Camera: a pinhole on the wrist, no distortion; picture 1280 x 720 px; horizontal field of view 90.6 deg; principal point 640.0 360.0 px. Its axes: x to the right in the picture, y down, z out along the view. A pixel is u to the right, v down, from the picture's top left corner.
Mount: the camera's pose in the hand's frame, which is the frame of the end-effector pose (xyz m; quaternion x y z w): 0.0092 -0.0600 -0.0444 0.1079 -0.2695 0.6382 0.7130
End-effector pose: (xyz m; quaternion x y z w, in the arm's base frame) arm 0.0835 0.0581 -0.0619 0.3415 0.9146 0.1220 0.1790
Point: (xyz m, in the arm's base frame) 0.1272 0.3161 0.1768
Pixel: behind the camera
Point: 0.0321 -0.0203 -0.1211
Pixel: 599 283
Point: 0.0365 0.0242 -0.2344
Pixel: 836 33
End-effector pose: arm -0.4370 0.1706 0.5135 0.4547 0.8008 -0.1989 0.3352
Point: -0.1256 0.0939 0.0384
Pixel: outside the picture
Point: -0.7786 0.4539 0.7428
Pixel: behind the camera
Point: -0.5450 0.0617 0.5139
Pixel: 427 392
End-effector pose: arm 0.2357 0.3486 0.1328 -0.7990 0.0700 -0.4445 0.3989
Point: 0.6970 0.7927 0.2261
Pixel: 822 73
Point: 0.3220 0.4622 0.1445
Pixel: 1017 229
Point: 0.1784 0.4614 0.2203
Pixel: 224 468
